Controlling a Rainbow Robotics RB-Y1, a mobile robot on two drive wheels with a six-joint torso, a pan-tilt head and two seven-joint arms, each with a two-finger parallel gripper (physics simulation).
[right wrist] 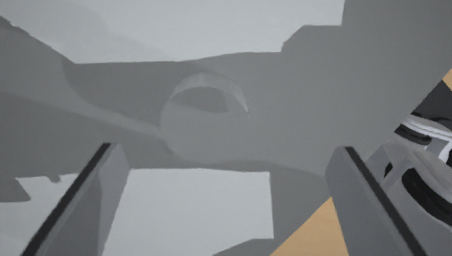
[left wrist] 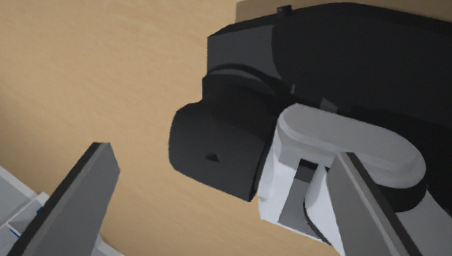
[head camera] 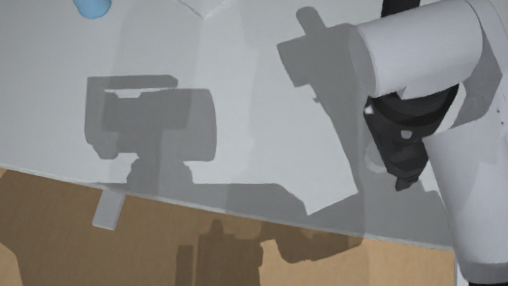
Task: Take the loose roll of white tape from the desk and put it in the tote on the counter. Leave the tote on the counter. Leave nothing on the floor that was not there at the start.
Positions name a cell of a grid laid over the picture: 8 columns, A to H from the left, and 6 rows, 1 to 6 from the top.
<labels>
left gripper: left wrist D4; not seen in the right wrist view (out of frame); not seen in the head camera view (out of frame)
right gripper: right wrist E4; head camera G4; not seen in the left wrist view (out of frame)
</labels>
